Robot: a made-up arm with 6 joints.
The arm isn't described. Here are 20 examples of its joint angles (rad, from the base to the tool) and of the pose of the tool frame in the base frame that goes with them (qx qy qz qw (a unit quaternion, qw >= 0); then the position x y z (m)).
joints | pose
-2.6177 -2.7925 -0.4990 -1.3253 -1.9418 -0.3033 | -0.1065 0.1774 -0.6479 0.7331 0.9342 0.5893 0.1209
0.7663 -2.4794 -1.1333 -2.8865 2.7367 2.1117 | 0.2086 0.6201 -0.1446 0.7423 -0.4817 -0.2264 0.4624
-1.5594 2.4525 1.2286 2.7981 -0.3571 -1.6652 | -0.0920 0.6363 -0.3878 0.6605 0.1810 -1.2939 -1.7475
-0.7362 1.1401 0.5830 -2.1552 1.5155 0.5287 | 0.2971 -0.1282 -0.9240 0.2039 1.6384 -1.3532 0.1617
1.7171 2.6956 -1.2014 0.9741 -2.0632 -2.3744 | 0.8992 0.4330 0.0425 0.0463 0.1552 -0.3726 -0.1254
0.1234 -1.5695 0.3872 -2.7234 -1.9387 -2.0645 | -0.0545 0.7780 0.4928 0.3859 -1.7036 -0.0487 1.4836
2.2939 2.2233 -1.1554 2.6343 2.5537 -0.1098 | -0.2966 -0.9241 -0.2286 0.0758 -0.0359 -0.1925 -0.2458
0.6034 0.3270 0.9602 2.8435 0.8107 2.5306 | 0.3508 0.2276 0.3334 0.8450 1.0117 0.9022 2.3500
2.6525 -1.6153 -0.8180 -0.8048 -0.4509 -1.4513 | -0.1709 -0.8223 -0.5201 0.1551 0.4115 -0.0803 1.0582
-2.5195 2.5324 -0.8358 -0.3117 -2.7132 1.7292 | -0.3557 0.7713 -0.5140 0.1198 0.2143 0.3605 -0.4025
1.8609 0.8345 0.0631 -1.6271 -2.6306 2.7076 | -0.4464 0.1073 -0.7973 0.3918 -0.4960 1.6269 0.2963
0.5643 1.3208 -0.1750 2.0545 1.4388 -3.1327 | 0.2591 0.9615 0.0147 0.0902 1.2420 0.8834 -0.4792
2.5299 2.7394 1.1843 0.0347 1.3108 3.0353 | 0.2882 0.9483 -0.0849 0.1017 -0.3414 0.4550 -2.0334
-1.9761 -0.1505 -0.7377 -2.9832 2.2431 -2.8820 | 0.7814 0.6026 -0.0838 0.1387 -0.1434 -0.7765 0.9867
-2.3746 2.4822 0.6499 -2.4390 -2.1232 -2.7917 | -0.1856 -0.0452 -0.7628 0.6178 -0.1888 -0.3692 -1.7928
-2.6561 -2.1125 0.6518 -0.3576 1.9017 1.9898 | 0.2787 0.7468 -0.0939 0.5966 1.8730 1.1753 0.1735
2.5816 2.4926 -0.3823 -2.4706 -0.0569 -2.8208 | 0.8500 -0.1837 -0.2695 0.4137 0.2412 -0.3145 -0.8951
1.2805 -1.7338 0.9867 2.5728 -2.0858 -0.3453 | 0.7153 0.2869 -0.4143 0.4841 -0.8346 -2.2741 0.5427
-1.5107 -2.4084 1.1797 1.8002 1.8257 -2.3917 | -0.9661 0.0055 -0.1602 0.2026 -0.0724 1.8725 -1.2841
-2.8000 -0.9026 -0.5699 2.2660 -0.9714 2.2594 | -0.4316 -0.7557 -0.4527 0.1941 0.0029 -0.1190 1.6915
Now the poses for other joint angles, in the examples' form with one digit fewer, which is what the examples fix.
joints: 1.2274 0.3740 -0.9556 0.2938 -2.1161 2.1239
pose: 0.249 -0.467 -0.566 0.632 0.433 0.709 0.453
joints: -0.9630 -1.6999 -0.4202 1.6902 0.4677 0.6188
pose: 0.878 -0.013 0.478 0.028 -0.632 0.945 1.373
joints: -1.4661 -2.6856 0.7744 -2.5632 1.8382 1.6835
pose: 0.059 -0.872 0.052 0.484 -0.034 1.739 -1.101
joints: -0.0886 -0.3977 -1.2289 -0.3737 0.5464 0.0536
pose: 0.123 0.137 -0.157 0.970 0.222 -0.185 0.660
